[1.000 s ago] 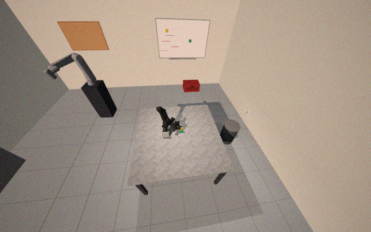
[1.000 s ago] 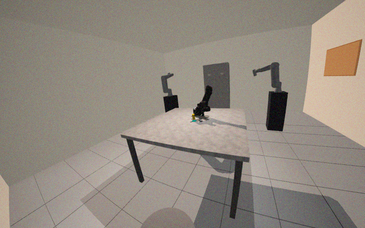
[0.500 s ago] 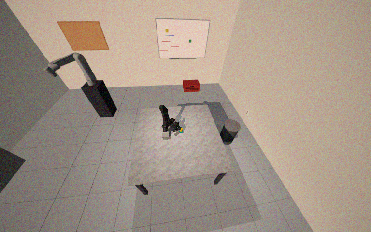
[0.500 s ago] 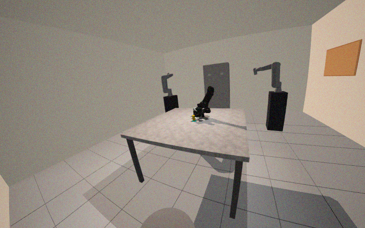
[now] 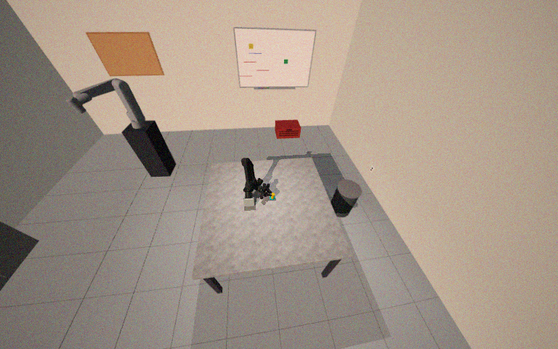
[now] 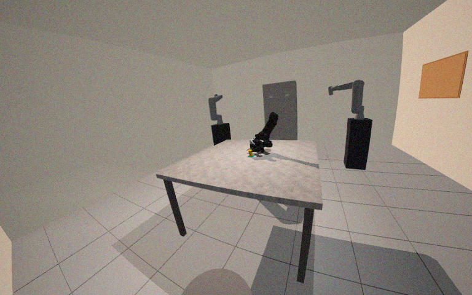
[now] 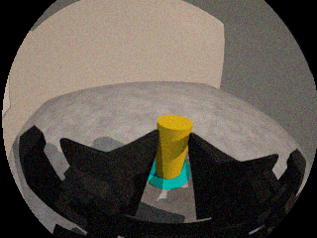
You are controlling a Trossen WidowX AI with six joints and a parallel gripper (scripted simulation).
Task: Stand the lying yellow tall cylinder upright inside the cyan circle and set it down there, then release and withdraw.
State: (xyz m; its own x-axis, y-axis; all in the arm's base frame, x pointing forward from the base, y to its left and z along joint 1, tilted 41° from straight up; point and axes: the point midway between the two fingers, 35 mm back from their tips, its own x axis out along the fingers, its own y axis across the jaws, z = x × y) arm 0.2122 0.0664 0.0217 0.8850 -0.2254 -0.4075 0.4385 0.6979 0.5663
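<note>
Right now my gripper tip is 20 mm above the yellow tall cylinder.
</note>
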